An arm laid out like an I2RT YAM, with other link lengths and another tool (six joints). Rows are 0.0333 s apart.
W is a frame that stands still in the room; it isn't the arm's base.
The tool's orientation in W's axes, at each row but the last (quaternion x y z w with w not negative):
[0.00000, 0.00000, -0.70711, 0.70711]
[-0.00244, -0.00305, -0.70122, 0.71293]
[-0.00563, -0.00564, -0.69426, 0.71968]
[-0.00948, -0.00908, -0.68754, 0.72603]
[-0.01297, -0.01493, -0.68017, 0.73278]
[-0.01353, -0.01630, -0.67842, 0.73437]
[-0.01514, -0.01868, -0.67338, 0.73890]
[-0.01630, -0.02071, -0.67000, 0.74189]
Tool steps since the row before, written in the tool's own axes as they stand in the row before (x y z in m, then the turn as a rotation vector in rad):
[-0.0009, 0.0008, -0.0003, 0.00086, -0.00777, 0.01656]
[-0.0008, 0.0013, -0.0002, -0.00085, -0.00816, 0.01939]
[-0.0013, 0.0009, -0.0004, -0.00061, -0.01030, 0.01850]
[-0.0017, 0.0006, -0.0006, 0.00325, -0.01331, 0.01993]
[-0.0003, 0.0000, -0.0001, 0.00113, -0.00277, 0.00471]
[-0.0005, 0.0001, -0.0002, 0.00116, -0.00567, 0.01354]
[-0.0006, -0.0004, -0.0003, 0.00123, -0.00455, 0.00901]
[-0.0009, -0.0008, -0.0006, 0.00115, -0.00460, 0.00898]
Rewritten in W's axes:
[0.0008, 0.0009, -0.0003, -0.00777, -0.00086, 0.01656]
[0.0013, 0.0008, -0.0002, -0.00819, 0.00087, 0.01938]
[0.0009, 0.0013, -0.0004, -0.01032, 0.00053, 0.01849]
[0.0005, 0.0017, -0.0006, -0.01312, -0.00344, 0.02003]
[0.0000, 0.0003, -0.0001, -0.00270, -0.00115, 0.00475]
[0.0001, 0.0005, -0.0002, -0.00564, -0.00104, 0.01356]
[-0.0005, 0.0005, -0.0003, -0.00448, -0.00122, 0.00905]
[-0.0009, 0.0008, -0.0006, -0.00454, -0.00114, 0.00901]

